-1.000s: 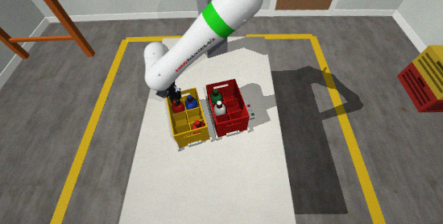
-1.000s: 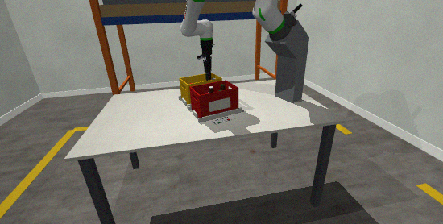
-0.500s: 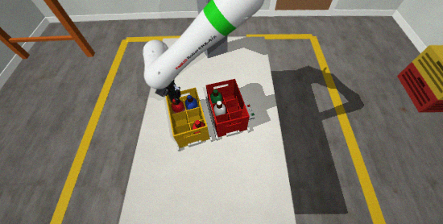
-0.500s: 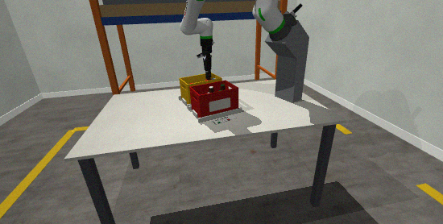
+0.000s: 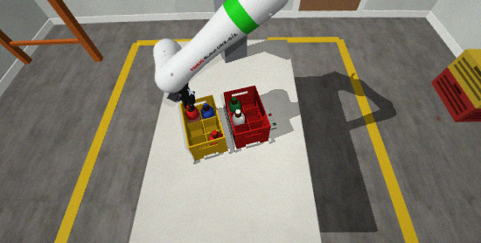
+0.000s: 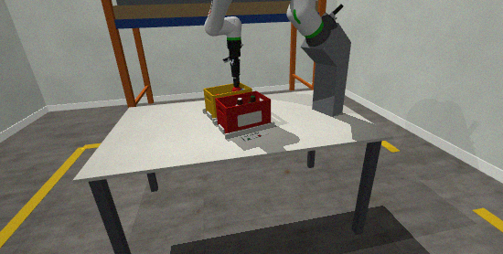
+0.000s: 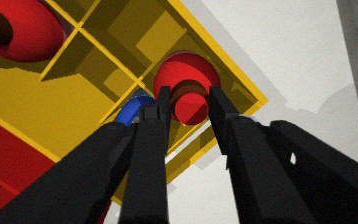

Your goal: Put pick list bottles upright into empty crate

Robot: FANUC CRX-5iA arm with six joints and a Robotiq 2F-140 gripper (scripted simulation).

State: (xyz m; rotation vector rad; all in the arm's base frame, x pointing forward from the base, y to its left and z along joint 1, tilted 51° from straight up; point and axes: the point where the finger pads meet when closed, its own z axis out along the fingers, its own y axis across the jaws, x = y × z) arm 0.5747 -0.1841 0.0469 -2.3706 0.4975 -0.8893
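The red-labelled bottle lies 8 cm below my hand. Also, from my hand: green-label bottle: 21 cm to the left, 13 cm behind, 12 cm below; blue-labelled bottle: 12 cm below, 7 cm to the left, 5 cm behind; yellow crate: 12 cm below, 9 cm to the left, 5 cm ahead.
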